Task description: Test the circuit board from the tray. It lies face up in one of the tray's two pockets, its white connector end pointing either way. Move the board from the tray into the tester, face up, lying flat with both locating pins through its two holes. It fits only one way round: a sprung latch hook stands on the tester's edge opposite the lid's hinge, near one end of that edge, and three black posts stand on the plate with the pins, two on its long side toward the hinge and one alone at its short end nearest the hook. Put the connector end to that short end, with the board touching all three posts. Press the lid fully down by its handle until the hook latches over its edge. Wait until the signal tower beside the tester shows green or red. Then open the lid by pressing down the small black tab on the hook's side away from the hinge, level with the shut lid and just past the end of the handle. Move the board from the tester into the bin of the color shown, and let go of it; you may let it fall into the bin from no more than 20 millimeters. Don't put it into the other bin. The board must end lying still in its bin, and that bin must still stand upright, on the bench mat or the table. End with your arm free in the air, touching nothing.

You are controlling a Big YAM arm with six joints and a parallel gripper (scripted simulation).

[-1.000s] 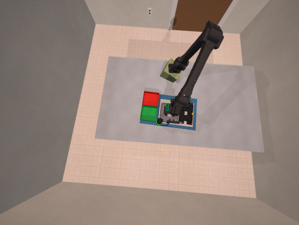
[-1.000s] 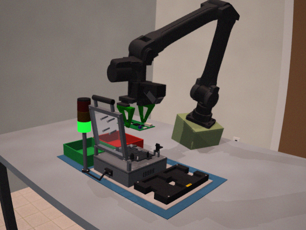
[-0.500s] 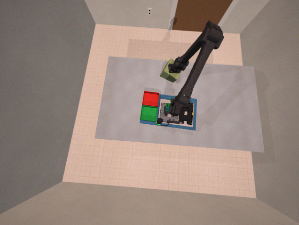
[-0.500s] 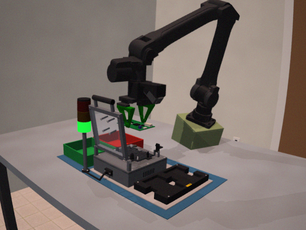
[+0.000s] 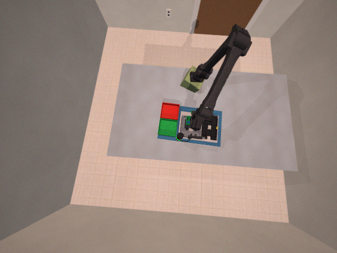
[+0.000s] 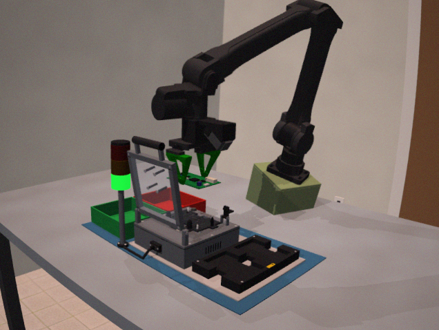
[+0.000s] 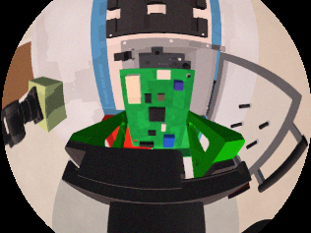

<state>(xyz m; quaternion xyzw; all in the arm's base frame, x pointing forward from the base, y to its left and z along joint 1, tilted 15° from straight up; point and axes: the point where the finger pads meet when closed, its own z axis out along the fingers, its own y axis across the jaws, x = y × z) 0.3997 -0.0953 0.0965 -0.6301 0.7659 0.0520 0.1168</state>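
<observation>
My gripper is now 200 mm to the left of the green bin, 160 mm above it and 20 mm short of it. From my hand the other things lie so: tester plate 100 mm below, 10 mm to the left, 10 mm ahead; clear lid 120 mm ahead, 20 mm to the right, 20 mm above; latch hook 80 mm below, 70 mm to the left, 40 mm behind.
</observation>
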